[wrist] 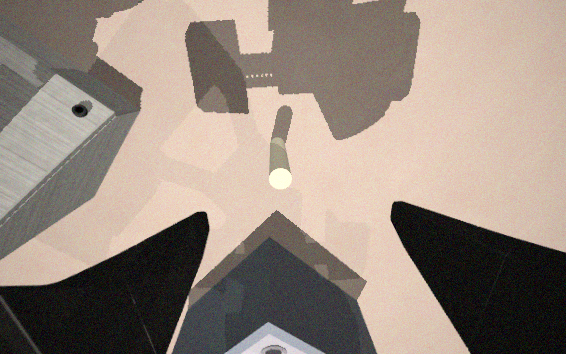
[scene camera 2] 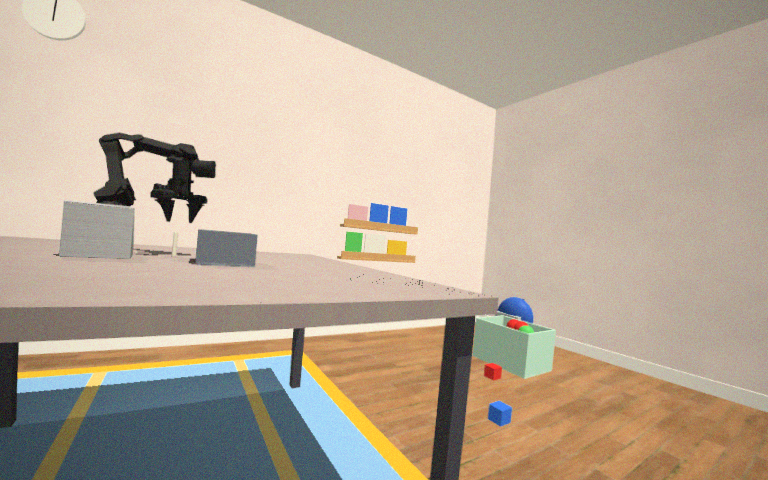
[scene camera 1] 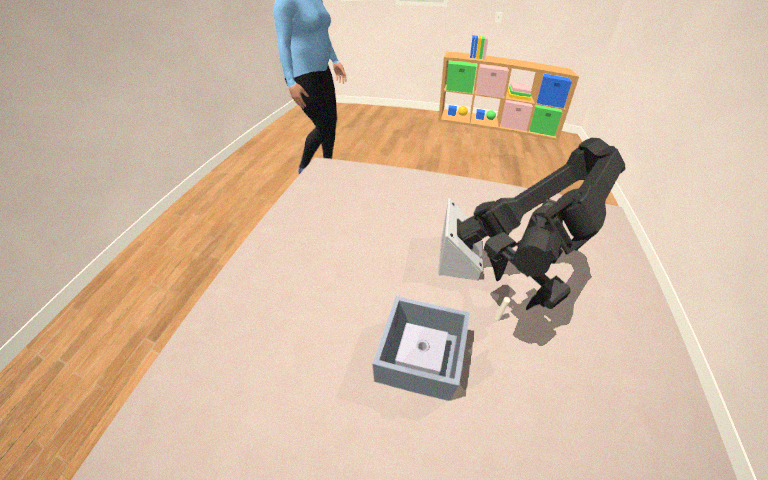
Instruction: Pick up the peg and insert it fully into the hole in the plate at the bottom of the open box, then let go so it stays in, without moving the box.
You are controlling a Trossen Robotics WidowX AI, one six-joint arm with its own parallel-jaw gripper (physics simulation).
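Frame: origin at the arm's base, x up, y right, z ahead, level; millimetres.
Where they show: gripper, fingertip midpoint: (wrist: 300, 215) (scene camera 2: 179, 222) (scene camera 1: 512, 294); arm's base, origin of the base link: (scene camera 2: 106, 221) (scene camera 1: 464, 234).
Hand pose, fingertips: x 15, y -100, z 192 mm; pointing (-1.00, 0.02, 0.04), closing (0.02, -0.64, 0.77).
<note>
Each offset is from my fingertips to the top centre of the thing. "*": to the spot under its first point. Level surfaces: height alone.
The pale cream peg @(dx -34, dy +1, dz -9 mm) (scene camera 1: 502, 309) (scene camera 2: 175, 244) (wrist: 280, 178) stands upright on the table, apart from the box. My gripper (scene camera 1: 514, 292) (scene camera 2: 180, 221) (wrist: 300, 215) is open and empty. It points down, with its fingertips a little above the peg's top in the second scene view. In the wrist view the peg's top lies slightly beyond the line between the fingertips, left of its middle. The open grey-blue box @(dx -16, dy +181, dz +115 mm) (scene camera 1: 416, 384) (scene camera 2: 226, 247) (wrist: 270, 285) stands near the peg. The white plate @(dx -53, dy +181, dz +115 mm) (scene camera 1: 419, 361) at its bottom has an empty round hole @(* dx -68, dy +179, dz +107 mm) (scene camera 1: 423, 345) (wrist: 274, 351).
The arm's light grey base block (scene camera 1: 459, 263) (scene camera 2: 96, 230) (wrist: 50, 120) stands on the table @(dx -114 mm) (scene camera 1: 271, 350) (scene camera 2: 283, 288) close to the peg and box. A person (scene camera 1: 311, 50) stands beyond the table's far edge. A shelf unit (scene camera 1: 512, 63) is against the wall.
</note>
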